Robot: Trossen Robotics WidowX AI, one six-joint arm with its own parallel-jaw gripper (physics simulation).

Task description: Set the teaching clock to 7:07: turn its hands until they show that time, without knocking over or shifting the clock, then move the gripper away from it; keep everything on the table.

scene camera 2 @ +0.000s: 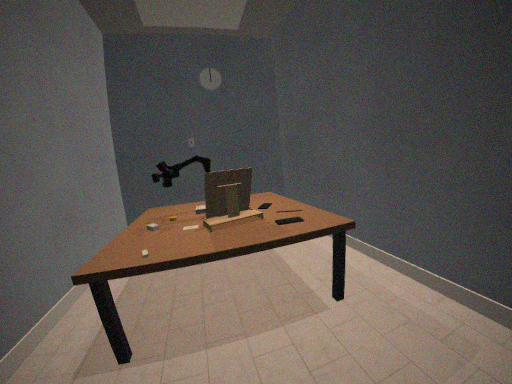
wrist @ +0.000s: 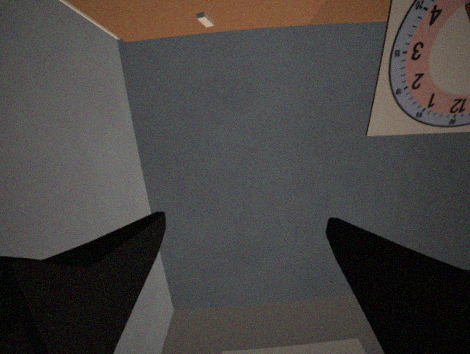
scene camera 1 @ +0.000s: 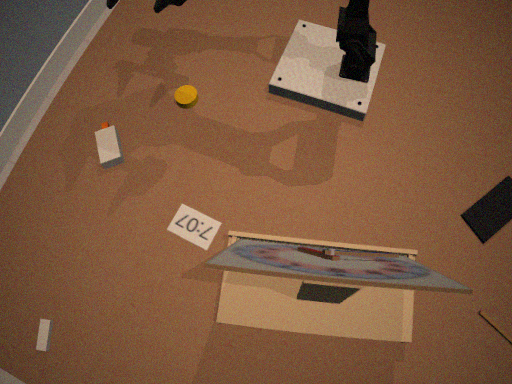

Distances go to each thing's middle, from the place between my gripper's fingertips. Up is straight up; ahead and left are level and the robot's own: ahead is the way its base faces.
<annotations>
Right now my hand is 30 cm above the white block with orange cap [scene camera 1: 109, 146], 11 cm to the left of it and 11 cm short of it. Round my hand: teaching clock [scene camera 1: 255, 257] (37 cm to the left, 27 cm ahead, 14 cm below).
</annotations>
